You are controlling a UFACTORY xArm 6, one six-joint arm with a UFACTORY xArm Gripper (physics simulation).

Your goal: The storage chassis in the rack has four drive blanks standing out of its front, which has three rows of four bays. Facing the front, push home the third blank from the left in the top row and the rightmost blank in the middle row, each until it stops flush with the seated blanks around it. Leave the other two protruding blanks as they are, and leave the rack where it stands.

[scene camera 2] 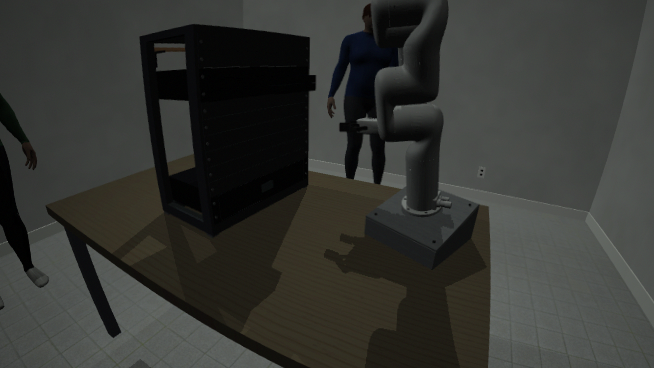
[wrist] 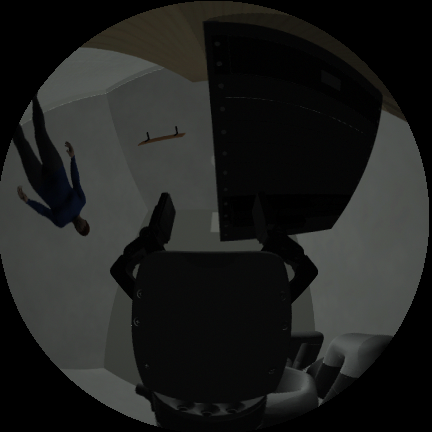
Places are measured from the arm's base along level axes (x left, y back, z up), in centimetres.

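Where they show: gripper, fingertip midpoint: [scene camera 2: 345, 125] [wrist: 212, 200]; arm's base, origin of the base link: [scene camera 2: 421, 204].
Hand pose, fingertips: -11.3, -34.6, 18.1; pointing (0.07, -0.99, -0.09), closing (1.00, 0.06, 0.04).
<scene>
Each offset is from my fingertips to the top centre of the thing, as dx, dy, dz. "pt": to the spot under its first point. Level surfaces: height alone.
The black rack @(+26.5, -29.1, +32.0) [scene camera 2: 197, 130] [wrist: 300, 150] stands on the table, its front towards the arm. The storage chassis @(pt +31.4, -13.4, +16.3) [scene camera 2: 255, 82] [wrist: 312, 204] is a dark band high in the rack. A small dark block @(pt +6.3, -10.5, +15.4) [scene camera 2: 312, 82] sticks out at its far right end in the scene view; I cannot tell which blank it is. The separate bays and the other protruding blanks are too dark to tell apart. My gripper [scene camera 2: 347, 127] [wrist: 212, 200] is open and empty, in front of the rack and apart from it, lower than the chassis in the scene view. The wrist view is upside down.
The wooden table @(dz -27.7) [scene camera 2: 320, 225] carries the rack and the arm's grey base [scene camera 2: 400, 227]. A lower unit with a small grey label @(pt +26.1, -15.1, -19.1) [scene camera 2: 267, 186] [wrist: 330, 80] sits at the rack's bottom. A person in blue [scene camera 2: 364, 65] [wrist: 67, 200] stands behind the table. An orange shelf [wrist: 161, 139] hangs on the wall.
</scene>
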